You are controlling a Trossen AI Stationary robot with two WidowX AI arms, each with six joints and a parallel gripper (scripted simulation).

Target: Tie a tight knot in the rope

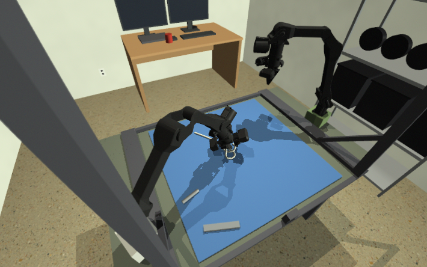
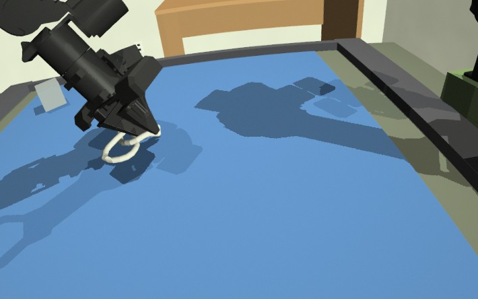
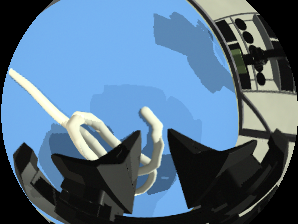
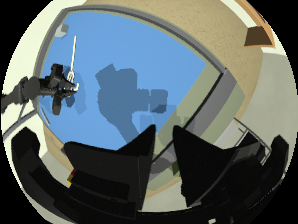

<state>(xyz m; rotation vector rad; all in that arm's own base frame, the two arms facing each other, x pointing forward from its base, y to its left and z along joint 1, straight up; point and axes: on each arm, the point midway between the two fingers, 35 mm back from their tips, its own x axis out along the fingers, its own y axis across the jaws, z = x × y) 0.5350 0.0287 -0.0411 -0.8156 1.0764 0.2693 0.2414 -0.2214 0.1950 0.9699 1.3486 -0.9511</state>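
Now: the blue mat 30 mm behind my left hand, 10 mm to the right of it and 40 mm below it. From my left hand the other things lie so: grey bar: 260 mm behind, 280 mm to the left, 30 mm below; then grey cube: 240 mm ahead, 220 mm to the left, 10 mm below.
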